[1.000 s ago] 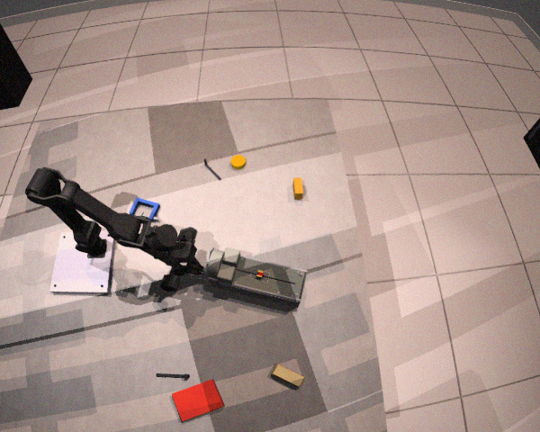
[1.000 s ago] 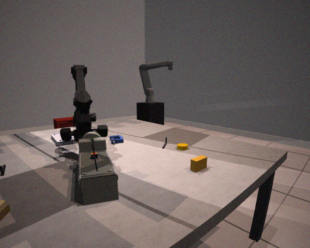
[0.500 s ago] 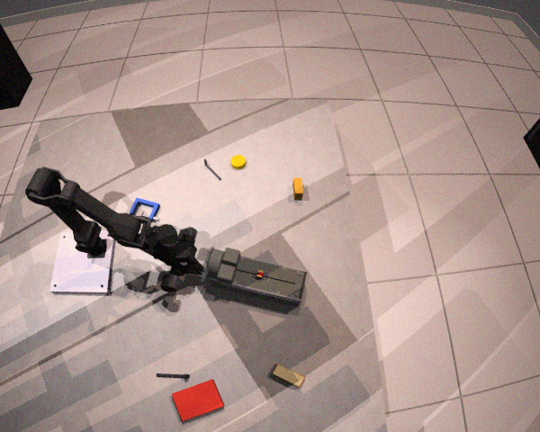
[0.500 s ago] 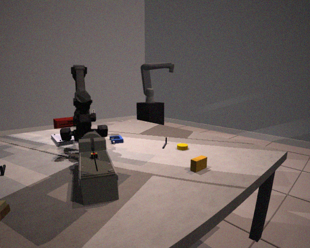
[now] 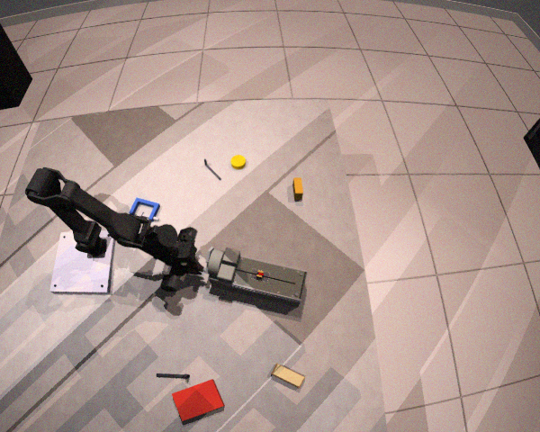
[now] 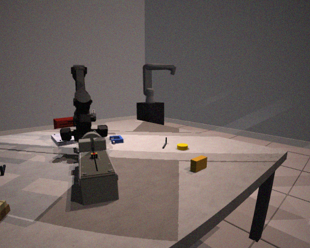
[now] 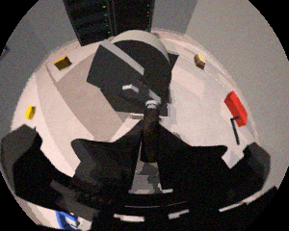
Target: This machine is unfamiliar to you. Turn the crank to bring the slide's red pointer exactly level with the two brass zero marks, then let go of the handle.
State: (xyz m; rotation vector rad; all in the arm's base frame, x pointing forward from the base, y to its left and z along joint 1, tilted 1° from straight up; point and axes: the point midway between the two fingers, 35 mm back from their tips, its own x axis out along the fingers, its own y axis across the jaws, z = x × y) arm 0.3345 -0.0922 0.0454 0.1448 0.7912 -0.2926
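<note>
Now: the dark crank handle 2 cm behind my gripper tip, 1 cm to the left of it and 2 cm above it. Round my gripper tip: blue block 20 cm behind, 24 cm to the left, 4 cm below; then red plate 3 cm behind, 37 cm to the right, 3 cm below; then red pointer 17 cm ahead, 3 cm to the right, 4 cm above.
</note>
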